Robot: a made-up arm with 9 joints. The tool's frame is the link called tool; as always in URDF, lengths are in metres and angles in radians. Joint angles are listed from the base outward.
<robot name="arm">
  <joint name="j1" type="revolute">
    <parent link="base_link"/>
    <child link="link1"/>
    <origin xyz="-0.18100 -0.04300 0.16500" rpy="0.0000 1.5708 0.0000"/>
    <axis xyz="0 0 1"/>
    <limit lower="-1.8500" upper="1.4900"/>
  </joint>
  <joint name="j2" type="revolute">
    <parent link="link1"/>
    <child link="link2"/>
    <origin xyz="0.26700 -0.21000 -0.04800" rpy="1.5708 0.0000 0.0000"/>
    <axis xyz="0 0 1"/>
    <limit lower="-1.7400" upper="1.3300"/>
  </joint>
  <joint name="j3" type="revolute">
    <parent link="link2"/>
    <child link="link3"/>
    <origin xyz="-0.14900 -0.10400 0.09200" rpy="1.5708 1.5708 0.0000"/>
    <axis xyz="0 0 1"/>
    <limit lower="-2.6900" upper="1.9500"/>
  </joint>
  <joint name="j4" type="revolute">
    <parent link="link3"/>
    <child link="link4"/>
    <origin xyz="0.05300 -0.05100 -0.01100" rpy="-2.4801 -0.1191 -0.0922"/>
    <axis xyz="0 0 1"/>
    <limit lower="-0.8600" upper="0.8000"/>
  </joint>
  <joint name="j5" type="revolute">
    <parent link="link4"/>
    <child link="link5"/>
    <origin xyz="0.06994 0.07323 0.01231" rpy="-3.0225 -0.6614 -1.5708"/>
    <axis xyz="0 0 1"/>
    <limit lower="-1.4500" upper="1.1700"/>
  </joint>
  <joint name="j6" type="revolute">
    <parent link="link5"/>
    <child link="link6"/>
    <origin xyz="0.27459 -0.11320 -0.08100" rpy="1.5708 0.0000 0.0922"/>
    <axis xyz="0 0 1"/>
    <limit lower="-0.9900" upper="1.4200"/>
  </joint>
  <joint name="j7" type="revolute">
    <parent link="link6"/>
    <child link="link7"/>
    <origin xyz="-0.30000 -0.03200 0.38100" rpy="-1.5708 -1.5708 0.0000"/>
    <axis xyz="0 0 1"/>
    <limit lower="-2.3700" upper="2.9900"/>
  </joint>
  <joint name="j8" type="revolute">
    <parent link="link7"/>
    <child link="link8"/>
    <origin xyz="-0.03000 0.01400 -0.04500" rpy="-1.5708 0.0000 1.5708"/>
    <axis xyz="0 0 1"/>
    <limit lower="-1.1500" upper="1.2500"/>
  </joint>
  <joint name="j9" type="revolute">
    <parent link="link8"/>
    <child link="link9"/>
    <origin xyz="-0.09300 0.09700 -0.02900" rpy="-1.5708 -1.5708 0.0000"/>
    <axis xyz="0 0 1"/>
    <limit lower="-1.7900" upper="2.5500"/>
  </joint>
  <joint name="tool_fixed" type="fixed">
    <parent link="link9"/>
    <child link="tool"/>
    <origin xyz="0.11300 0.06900 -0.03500" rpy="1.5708 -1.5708 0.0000"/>
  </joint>
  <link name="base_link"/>
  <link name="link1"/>
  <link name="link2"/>
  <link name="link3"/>
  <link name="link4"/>
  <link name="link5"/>
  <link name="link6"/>
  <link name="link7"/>
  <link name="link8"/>
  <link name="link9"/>
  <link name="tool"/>
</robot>
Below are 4 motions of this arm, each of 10 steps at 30 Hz.
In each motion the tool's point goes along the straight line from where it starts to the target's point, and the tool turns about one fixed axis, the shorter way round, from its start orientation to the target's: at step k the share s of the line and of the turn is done. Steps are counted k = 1, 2, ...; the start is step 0. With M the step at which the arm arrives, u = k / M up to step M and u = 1 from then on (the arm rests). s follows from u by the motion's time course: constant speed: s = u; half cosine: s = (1 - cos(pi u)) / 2; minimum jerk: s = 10 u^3 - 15 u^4 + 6 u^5.
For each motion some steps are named. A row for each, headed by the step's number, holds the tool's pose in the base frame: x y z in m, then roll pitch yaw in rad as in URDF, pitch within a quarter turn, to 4 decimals.
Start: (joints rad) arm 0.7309 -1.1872 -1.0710 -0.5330 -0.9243 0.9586 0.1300 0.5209 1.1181
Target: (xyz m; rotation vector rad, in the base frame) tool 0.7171 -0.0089 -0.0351 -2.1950 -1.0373 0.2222
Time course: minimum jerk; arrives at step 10
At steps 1, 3, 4, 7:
1: 0.6797 -0.0485 0.1275 -2.6090 0.0765 0.9485
3: 0.6855 -0.0424 0.1022 -2.5819 0.0429 0.9331
4: 0.6913 -0.0362 0.0769 -2.5544 0.0097 0.9169
7: 0.7109 -0.0154 -0.0084 -2.4574 -0.0984 0.8554

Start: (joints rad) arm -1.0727 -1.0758 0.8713 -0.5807 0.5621 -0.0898 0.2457 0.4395 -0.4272
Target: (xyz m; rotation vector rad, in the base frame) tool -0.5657 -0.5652 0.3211 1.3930 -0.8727 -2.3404
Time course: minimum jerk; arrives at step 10
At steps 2, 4, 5, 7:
2: -0.5955 -0.4470 0.0920 1.7386 1.1351 -1.8731
4: -0.5873 -0.4796 0.1551 1.4780 1.0539 -2.0752
5: -0.5815 -0.5025 0.1995 1.3359 0.9851 -2.1753
7: -0.5709 -0.5447 0.2814 1.1351 0.8435 -2.2959

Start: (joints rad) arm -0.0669 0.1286 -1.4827 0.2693 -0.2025 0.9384 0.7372 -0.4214 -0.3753
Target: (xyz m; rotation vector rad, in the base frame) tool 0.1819 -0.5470 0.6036 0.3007 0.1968 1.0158
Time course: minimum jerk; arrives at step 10
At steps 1, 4, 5, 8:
1: 0.2219 -0.3970 0.6247 0.6134 0.0441 1.3107
4: 0.2095 -0.4438 0.6181 0.5287 0.0455 1.2228
5: 0.2021 -0.4714 0.6142 0.4787 0.0428 1.1709
8: 0.1842 -0.5382 0.6048 0.3588 0.0257 1.0463

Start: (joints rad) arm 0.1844 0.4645 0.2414 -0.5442 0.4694 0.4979 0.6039 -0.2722 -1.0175
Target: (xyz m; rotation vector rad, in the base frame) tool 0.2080 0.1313 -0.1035 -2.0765 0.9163 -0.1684
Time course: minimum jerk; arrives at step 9
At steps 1, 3, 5, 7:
1: 0.1063 0.2718 -0.1746 -2.5356 -0.1540 -0.4462
3: 0.1267 0.2436 -0.1603 -2.4759 -0.0901 -0.5128
5: 0.1672 0.1877 -0.1320 -2.3708 0.0471 -0.6328
7: 0.2001 0.1422 -0.1090 -2.2968 0.1671 -0.7207

